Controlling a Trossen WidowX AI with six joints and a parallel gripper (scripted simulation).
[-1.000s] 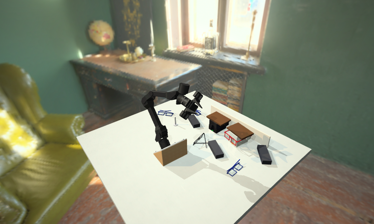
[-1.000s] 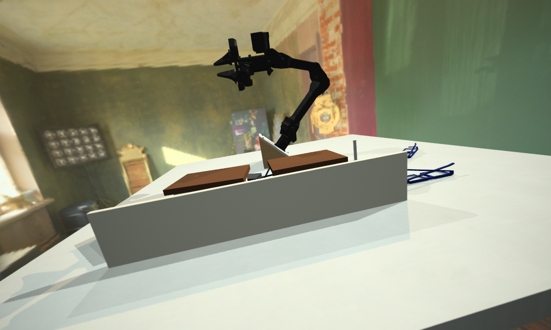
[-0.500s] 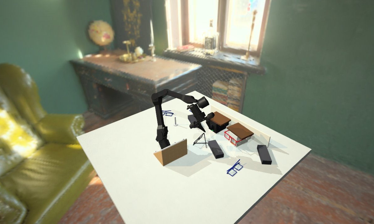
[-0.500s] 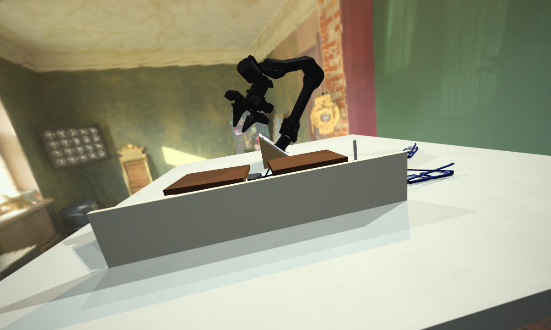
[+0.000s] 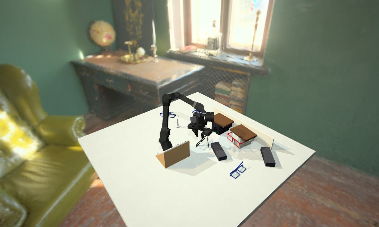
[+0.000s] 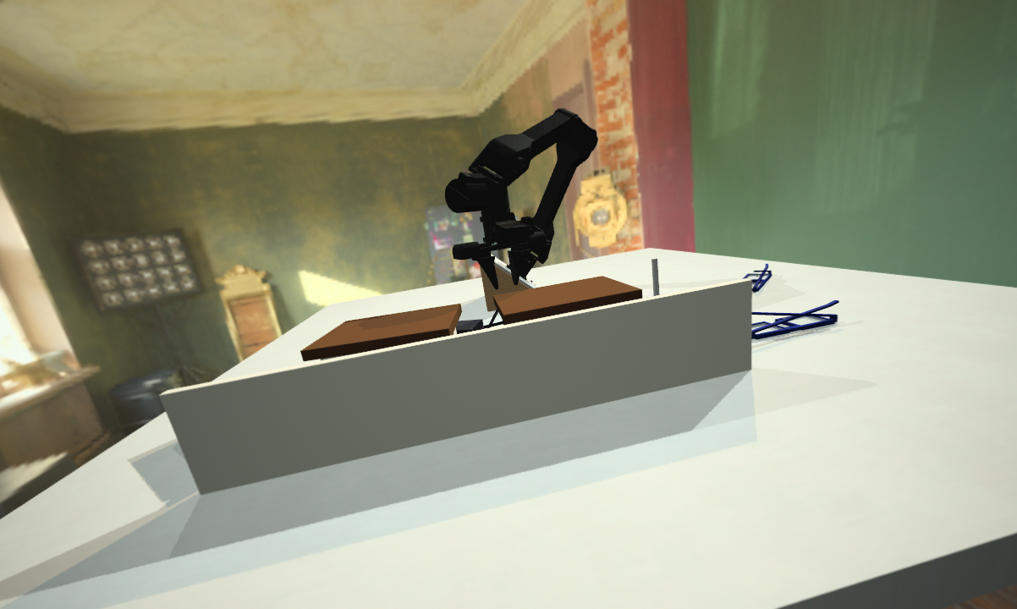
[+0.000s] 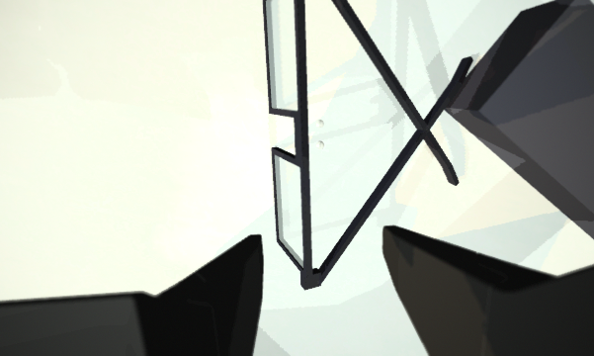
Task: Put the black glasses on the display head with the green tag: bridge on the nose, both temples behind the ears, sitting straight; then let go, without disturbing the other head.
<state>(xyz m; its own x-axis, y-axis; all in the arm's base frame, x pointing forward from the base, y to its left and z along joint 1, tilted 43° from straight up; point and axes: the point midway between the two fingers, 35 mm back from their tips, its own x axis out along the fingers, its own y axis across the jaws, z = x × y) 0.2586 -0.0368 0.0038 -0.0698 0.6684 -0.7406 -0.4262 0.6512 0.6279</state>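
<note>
My gripper tip is now 3 cm past the white peg stand, 32 cm to the right of it and 5 cm above it. The rest, counted from my gripper tip: dark display head 23 cm ahead, 7 cm to the left, 2 cm below; white back board 38 cm ahead, 2 cm to the right, 2 cm below.
</note>
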